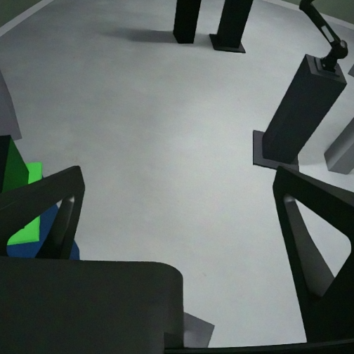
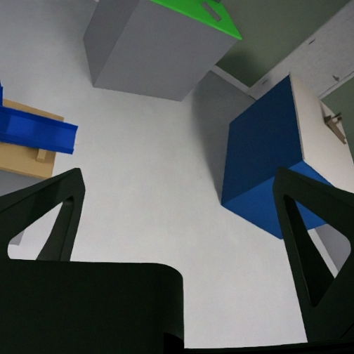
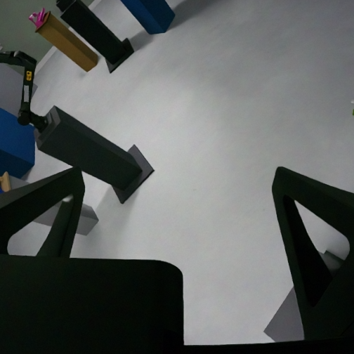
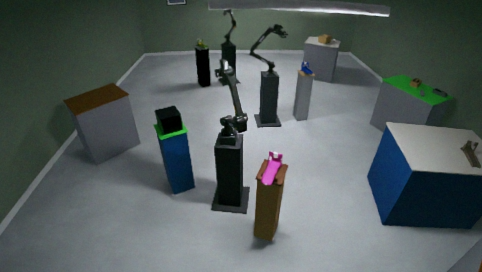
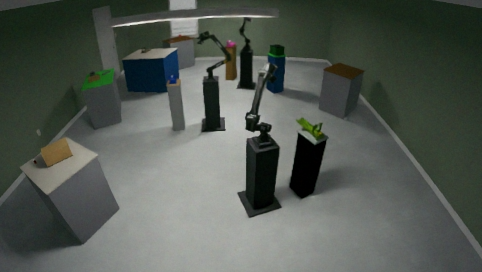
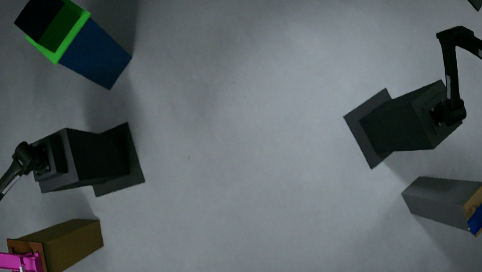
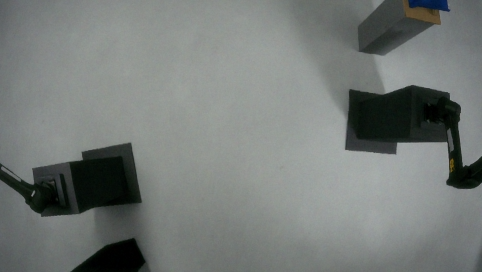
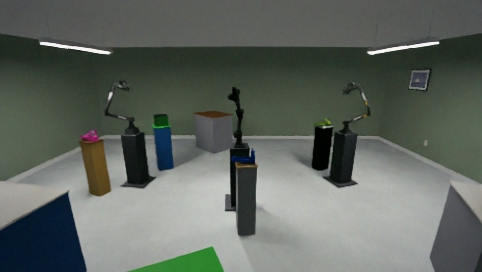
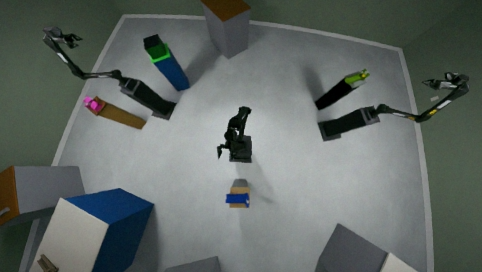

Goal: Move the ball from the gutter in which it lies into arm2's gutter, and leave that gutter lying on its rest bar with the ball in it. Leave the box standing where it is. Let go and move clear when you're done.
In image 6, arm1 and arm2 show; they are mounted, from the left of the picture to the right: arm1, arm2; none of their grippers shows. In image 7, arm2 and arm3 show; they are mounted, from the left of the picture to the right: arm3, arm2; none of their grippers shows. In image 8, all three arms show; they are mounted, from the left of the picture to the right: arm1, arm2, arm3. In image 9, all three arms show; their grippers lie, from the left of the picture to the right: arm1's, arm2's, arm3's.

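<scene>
The blue gutter (image 2: 37, 131) (image 8: 242, 159) (image 9: 237, 199) lies on the tan-topped grey pedestal by arm2. The magenta gutter (image 4: 271, 171) (image 6: 17, 261) (image 9: 93, 104) is on the brown pedestal by arm1. The lime gutter (image 5: 312, 128) (image 9: 357, 77) is on the black pedestal by arm3. The ball can't be made out in any of them; parts of the troughs are hidden or too small. The dark green box (image 4: 169, 119) (image 8: 160, 119) stands on the green-topped blue pedestal. The arm1 gripper (image 1: 178, 170), arm2 gripper (image 2: 178, 170) and arm3 gripper (image 3: 178, 170) are open and empty, away from the gutters.
A big blue block with a pale top (image 4: 435, 147) (image 9: 75, 235) and a green-topped grey block (image 4: 415, 91) (image 2: 155, 55) carry small items. A brown-topped grey block (image 8: 213, 132) stands at the back. Another grey block (image 5: 75, 200) holds a tan block (image 5: 57, 152).
</scene>
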